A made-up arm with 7 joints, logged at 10 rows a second.
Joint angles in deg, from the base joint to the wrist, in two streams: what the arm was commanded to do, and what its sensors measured. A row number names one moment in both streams.
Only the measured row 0 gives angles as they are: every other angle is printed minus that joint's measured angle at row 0.
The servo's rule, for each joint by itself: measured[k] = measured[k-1] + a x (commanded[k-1-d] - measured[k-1]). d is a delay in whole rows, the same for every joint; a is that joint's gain. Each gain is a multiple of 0.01, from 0.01 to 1. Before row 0 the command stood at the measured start. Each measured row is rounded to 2 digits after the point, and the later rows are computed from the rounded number. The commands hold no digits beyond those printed.
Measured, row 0: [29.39, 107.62, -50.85, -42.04, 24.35, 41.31, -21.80]
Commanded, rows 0 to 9: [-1.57, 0.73, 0.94, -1.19, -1.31, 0.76, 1.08]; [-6.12, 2.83, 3.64, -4.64, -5.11, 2.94, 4.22]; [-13.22, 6.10, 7.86, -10.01, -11.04, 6.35, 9.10]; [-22.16, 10.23, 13.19, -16.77, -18.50, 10.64, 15.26]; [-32.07, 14.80, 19.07, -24.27, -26.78, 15.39, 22.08]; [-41.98, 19.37, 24.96, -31.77, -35.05, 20.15, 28.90]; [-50.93, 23.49, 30.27, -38.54, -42.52, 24.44, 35.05]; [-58.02, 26.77, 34.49, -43.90, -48.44, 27.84, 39.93]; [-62.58, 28.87, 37.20, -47.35, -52.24, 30.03, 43.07]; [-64.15, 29.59, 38.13, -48.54, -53.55, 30.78, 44.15]
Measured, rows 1 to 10: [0.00, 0.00, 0.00, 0.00, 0.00, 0.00, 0.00]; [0.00, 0.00, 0.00, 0.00, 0.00, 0.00, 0.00]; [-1.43, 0.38, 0.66, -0.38, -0.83, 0.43, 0.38]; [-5.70, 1.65, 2.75, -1.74, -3.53, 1.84, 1.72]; [-12.54, 3.96, 6.33, -4.39, -8.26, 4.37, 4.30]; [-21.29, 7.22, 11.13, -8.35, -14.71, 7.88, 8.14]; [-31.10, 11.16, 16.69, -13.44, -22.31, 12.09, 13.02]; [-41.00, 15.43, 22.48, -19.31, -30.34, 16.60, 18.58]; [-50.04, 19.62, 27.93, -25.46, -38.01, 20.99, 24.34]; [-57.30, 23.34, 32.52, -31.36, -44.58, 24.83, 29.80]
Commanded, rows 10 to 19: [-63.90, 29.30, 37.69, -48.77, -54.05, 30.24, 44.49]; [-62.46, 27.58, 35.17, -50.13, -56.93, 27.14, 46.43]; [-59.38, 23.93, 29.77, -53.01, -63.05, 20.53, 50.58]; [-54.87, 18.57, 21.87, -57.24, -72.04, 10.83, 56.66]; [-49.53, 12.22, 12.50, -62.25, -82.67, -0.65, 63.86]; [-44.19, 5.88, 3.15, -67.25, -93.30, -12.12, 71.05]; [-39.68, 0.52, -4.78, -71.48, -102.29, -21.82, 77.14]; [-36.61, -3.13, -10.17, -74.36, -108.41, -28.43, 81.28]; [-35.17, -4.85, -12.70, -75.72, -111.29, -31.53, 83.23]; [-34.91, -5.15, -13.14, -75.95, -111.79, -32.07, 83.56]
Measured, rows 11 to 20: [-62.10, 26.22, 35.80, -36.48, -49.41, 27.74, 34.44]; [-63.97, 27.97, 37.43, -40.34, -52.02, 29.44, 37.84]; [-63.91, 28.66, 37.61, -43.04, -53.30, 29.89, 40.17]; [-62.59, 28.10, 35.90, -45.31, -55.59, 28.35, 42.36]; [-59.67, 25.93, 31.61, -47.77, -60.29, 23.97, 45.24]; [-55.30, 22.10, 24.79, -50.80, -67.69, 16.61, 49.24]; [-50.05, 16.96, 16.19, -54.46, -77.13, 6.94, 54.36]; [-44.72, 11.20, 7.06, -58.55, -87.32, -3.73, 60.20]; [-40.13, 5.65, -1.23, -62.69, -96.75, -13.86, 66.13]; [-36.93, 1.08, -7.49, -66.42, -104.10, -22.02, 71.43]
